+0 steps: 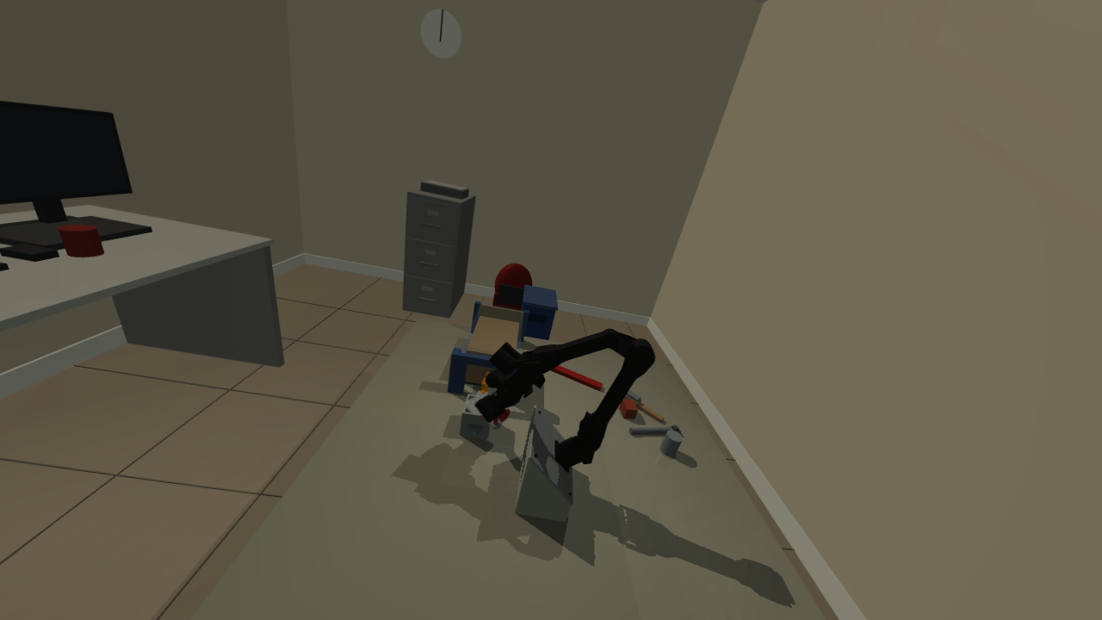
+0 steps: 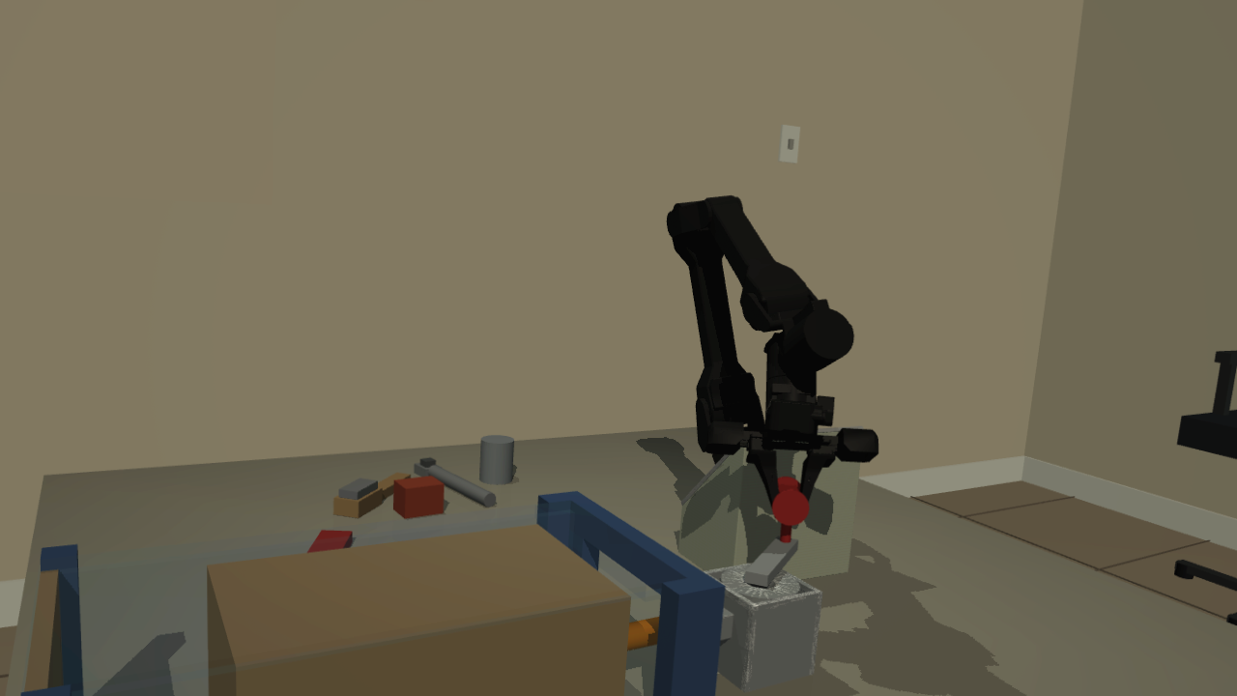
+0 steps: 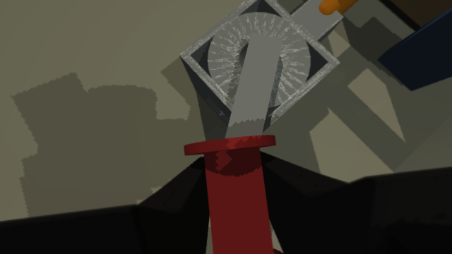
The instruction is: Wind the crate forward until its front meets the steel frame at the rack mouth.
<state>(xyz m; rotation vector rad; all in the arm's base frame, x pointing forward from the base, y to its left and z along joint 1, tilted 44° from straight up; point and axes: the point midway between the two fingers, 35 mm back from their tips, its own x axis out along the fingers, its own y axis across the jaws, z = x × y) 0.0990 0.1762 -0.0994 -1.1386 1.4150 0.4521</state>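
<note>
Right now the winch handle is 2 cm ahead of my gripper tip, 1 cm to the left of it and 3 cm below it. Also, from my gripper tip: clear-panelled cubby (47 cm ahead, 5 cm to the left, 2 cm below); then grey winch (5 cm ahead, 4 cm to the left, 10 cm below); then red knob (1 cm behind, 2 cm to the right).
</note>
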